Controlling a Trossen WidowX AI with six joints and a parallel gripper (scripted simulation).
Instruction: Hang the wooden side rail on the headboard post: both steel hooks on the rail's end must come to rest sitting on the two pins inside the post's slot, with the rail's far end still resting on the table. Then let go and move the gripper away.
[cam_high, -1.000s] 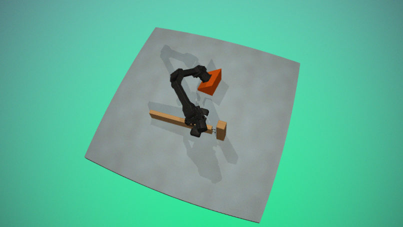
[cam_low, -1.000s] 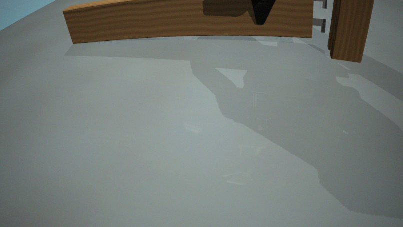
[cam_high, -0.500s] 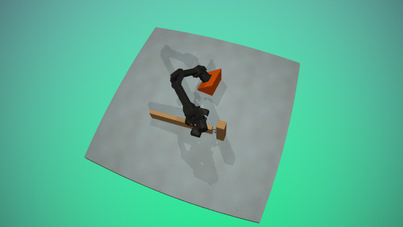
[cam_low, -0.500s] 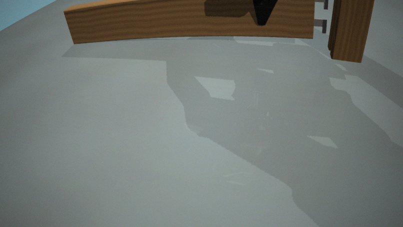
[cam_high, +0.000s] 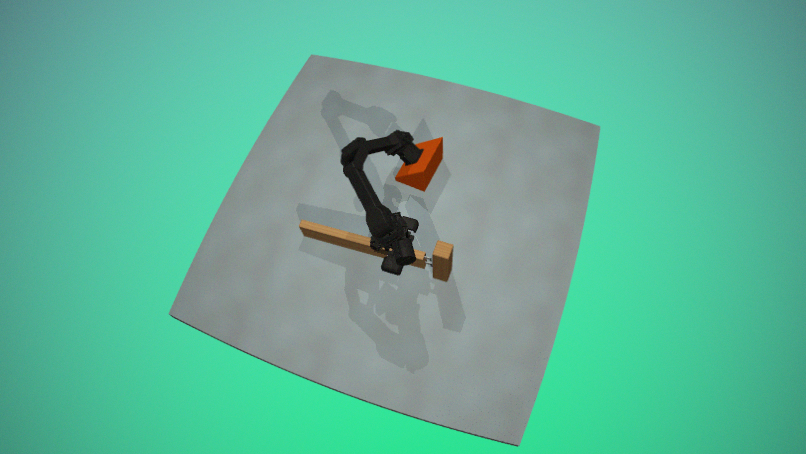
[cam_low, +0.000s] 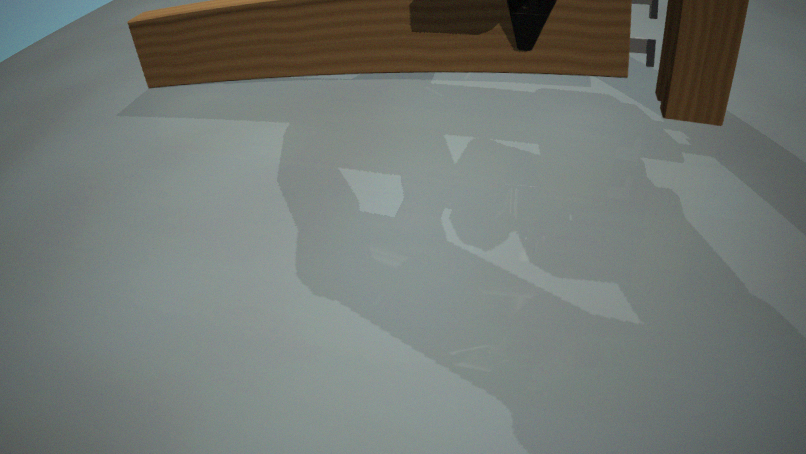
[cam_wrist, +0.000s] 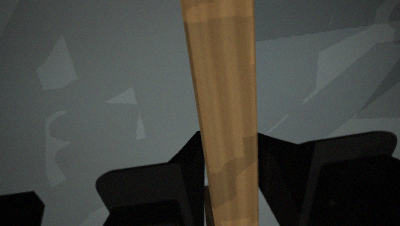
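The headboard post lies 130 mm to the left of my gripper tip, 40 mm above it and 10 mm behind it.
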